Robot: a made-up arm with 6 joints. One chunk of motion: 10 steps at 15 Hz.
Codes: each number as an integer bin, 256 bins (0 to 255) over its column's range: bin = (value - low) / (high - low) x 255, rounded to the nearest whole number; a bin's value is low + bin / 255 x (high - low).
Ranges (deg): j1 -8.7..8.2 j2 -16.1..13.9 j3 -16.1..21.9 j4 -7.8..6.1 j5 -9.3..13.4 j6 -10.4..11
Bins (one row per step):
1: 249 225 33 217 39 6
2: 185 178 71 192 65 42
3: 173 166 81 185 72 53
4: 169 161 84 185 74 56
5: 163 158 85 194 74 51
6: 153 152 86 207 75 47
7: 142 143 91 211 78 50
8: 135 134 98 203 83 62
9: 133 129 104 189 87 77
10: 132 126 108 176 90 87
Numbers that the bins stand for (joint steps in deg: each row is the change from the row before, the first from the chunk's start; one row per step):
1: 7.802 10.371 -11.182 4.029 -5.828 -9.896
2: 3.561 4.841 -5.520 2.666 -3.514 -6.875
3: 2.765 3.429 -4.029 2.284 -2.891 -5.952
4: 2.500 2.841 -3.582 2.284 -2.713 -5.700
5: 2.103 2.488 -3.433 2.775 -2.713 -6.120
6: 1.440 1.782 -3.284 3.484 -2.624 -6.456
7: 0.711 0.724 -2.539 3.702 -2.356 -6.204
8: 0.247 -0.335 -1.496 3.265 -1.911 -5.197
9: 0.115 -0.924 -0.602 2.502 -1.555 -3.938
10: 0.048 -1.276 -0.006 1.794 -1.288 -3.099

